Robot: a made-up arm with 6 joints. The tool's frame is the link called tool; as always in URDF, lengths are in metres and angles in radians.
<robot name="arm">
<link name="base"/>
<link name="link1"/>
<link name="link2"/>
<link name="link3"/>
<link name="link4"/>
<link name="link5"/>
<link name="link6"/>
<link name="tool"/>
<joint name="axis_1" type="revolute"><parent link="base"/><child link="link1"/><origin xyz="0 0 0.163" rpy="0 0 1.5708"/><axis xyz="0 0 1"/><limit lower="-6.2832" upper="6.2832" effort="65" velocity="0.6"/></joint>
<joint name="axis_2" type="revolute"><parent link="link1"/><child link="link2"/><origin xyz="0 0 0" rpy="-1.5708 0 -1.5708"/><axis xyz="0 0 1"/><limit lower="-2.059" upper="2.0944" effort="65" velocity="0.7"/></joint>
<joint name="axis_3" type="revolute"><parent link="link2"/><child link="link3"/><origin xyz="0.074 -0.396 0" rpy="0 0 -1.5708"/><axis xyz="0 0 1"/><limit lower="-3.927" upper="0.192" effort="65" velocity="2.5"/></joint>
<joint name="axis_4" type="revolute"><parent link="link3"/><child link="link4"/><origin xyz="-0.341 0.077 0" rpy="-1.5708 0 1.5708"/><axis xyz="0 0 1"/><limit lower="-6.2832" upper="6.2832" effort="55" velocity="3"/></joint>
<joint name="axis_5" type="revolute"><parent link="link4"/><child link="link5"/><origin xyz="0 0 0" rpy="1.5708 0 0"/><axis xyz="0 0 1"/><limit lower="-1.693" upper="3.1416" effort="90" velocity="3"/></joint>
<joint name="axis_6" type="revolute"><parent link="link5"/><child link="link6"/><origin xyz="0.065 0.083 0" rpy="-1.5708 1.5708 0"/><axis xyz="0 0 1"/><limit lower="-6.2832" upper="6.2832" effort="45" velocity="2.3"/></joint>
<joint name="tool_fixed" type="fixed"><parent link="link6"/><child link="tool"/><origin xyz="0 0 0" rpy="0 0 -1.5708"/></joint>
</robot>
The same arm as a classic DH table. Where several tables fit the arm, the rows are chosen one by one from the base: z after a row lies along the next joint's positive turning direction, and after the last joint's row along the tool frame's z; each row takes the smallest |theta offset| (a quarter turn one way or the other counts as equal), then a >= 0, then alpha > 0; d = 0 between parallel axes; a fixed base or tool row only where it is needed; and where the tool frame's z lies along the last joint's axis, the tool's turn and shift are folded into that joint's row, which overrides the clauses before.
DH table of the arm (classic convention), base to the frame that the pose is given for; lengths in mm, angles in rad. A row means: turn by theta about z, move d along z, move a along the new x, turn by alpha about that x. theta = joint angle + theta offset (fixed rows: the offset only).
axis_1: a 0  alpha -1.5708  d 163  theta0 0
axis_2: a 402.9  alpha 0  d 0  theta0 -1.3861
axis_3: a 77  alpha -1.5708  d 0  theta0 1.3861
axis_4: a 0  alpha 1.5708  d 341  theta0 0
axis_5: a 65  alpha -1.5708  d 0  theta0 0
axis_6: a 0  alpha 0  d 83  theta0 0
Joint limits (rad, base to tool): -6.2832..6.2832 -2.059..2.0944 -3.927..0.192 -6.2832..6.2832 -1.693..3.1416 -6.2832..6.2832

